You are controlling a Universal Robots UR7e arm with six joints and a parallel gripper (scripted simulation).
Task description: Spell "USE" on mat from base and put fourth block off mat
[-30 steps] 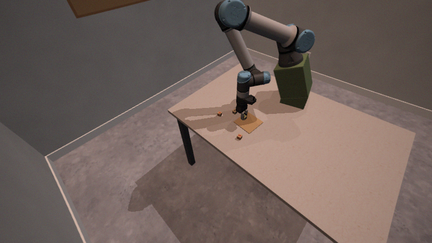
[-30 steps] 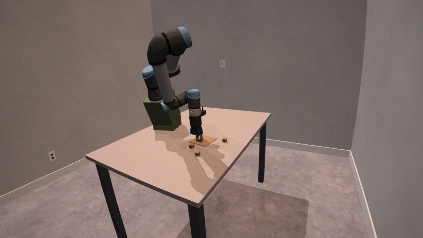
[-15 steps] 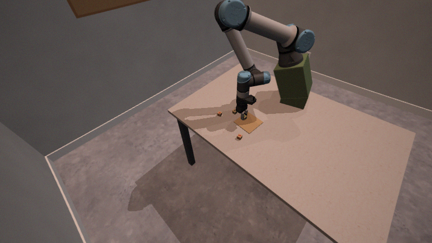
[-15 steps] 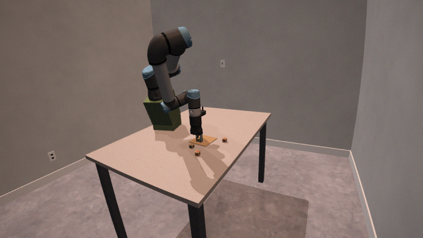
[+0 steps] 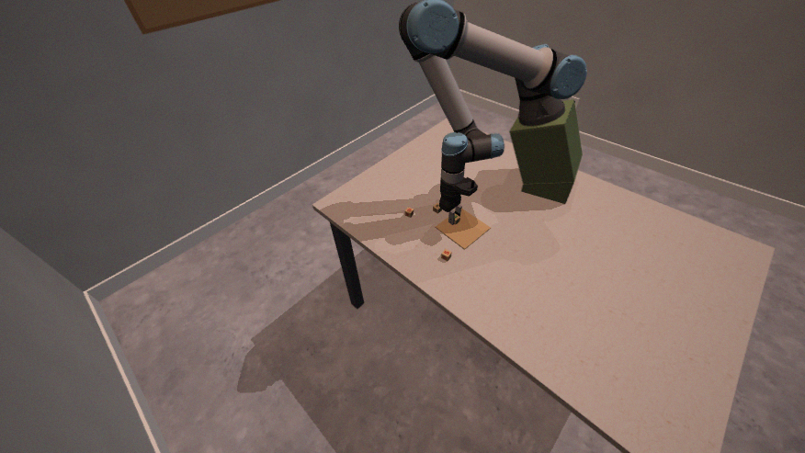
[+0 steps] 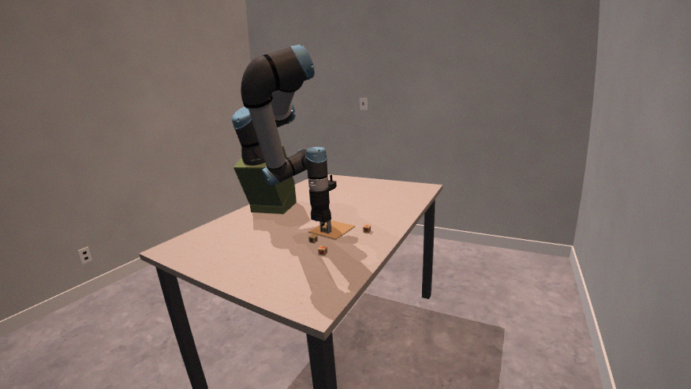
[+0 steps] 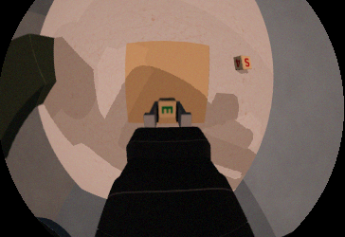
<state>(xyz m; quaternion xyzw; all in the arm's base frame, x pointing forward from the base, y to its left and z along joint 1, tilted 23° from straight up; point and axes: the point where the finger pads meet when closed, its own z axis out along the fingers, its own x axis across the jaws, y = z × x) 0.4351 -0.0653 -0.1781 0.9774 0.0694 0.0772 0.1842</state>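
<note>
Right now my hand is 4 cm to the right of the mat and 2 cm above it.
</note>
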